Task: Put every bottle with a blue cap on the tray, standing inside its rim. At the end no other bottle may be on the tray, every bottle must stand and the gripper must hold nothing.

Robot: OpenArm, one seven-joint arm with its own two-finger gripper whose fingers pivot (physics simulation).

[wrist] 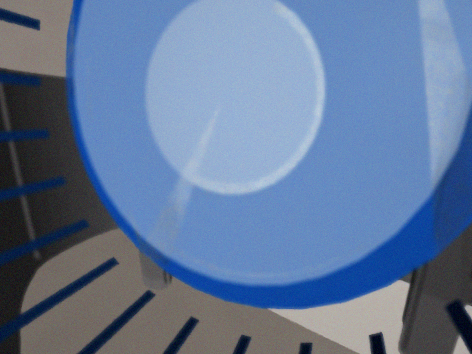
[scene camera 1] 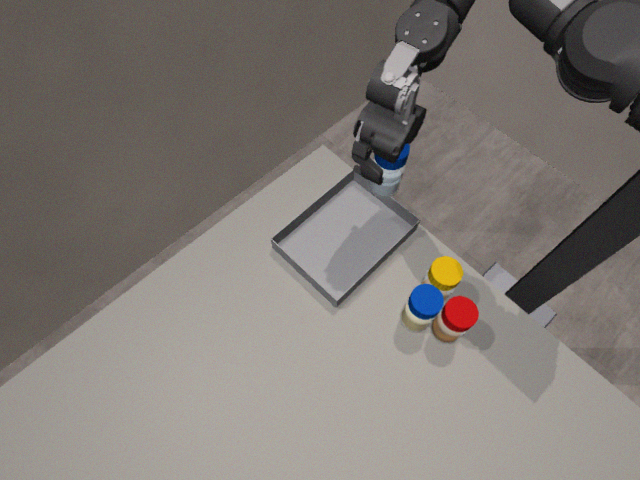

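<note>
My gripper (scene camera 1: pixel 386 173) is shut on a clear bottle with a blue cap (scene camera 1: pixel 391 159) (wrist: pixel 240 150). It holds this bottle roughly upright, raised, at the back corner of the grey tray (scene camera 1: pixel 305 270); the bottle overlaps the tray's back rim in the scene view. The cap fills most of the wrist view. A second blue-capped bottle (scene camera 1: pixel 424 302), with pale yellow contents, stands on the table to the right of the tray. A yellow-capped bottle (scene camera 1: pixel 445 273) and a red-capped bottle (scene camera 1: pixel 459 315) stand close beside it. The tray holds no bottle; a shadow falls across its floor.
The pale table (scene camera 1: pixel 232 361) has its back edge just behind the tray and the three standing bottles. A dark post (scene camera 1: pixel 573 253) rises beyond the table edge at the right. The robot's arm (scene camera 1: pixel 423 31) reaches in from the top.
</note>
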